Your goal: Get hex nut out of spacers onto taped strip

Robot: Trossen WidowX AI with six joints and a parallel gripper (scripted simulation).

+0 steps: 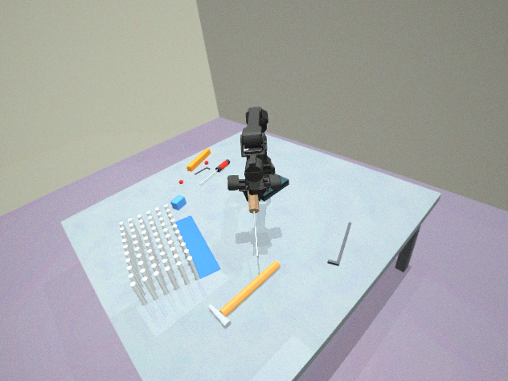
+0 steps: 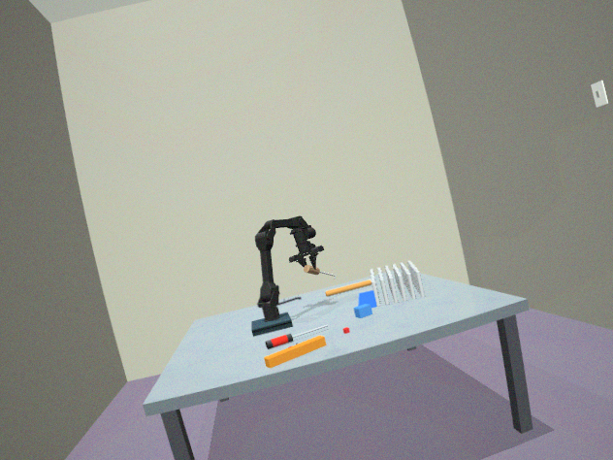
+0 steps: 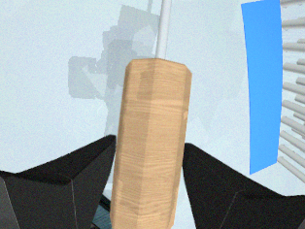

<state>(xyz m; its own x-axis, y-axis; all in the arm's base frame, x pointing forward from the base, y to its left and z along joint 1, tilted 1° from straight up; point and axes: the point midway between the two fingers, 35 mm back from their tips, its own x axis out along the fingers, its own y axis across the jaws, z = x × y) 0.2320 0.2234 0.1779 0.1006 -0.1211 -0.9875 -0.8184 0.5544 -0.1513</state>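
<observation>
Right now the blue taped strip is 22 cm ahead of my gripper tip, 15 cm to the right of it and 18 cm below it. Round my gripper tip: hex key: 12 cm behind, 64 cm to the right, 18 cm below; thin-rod tool: 6 cm ahead, 8 cm to the left, 4 cm below; blue block: 15 cm ahead, 44 cm to the right, 16 cm below.
</observation>
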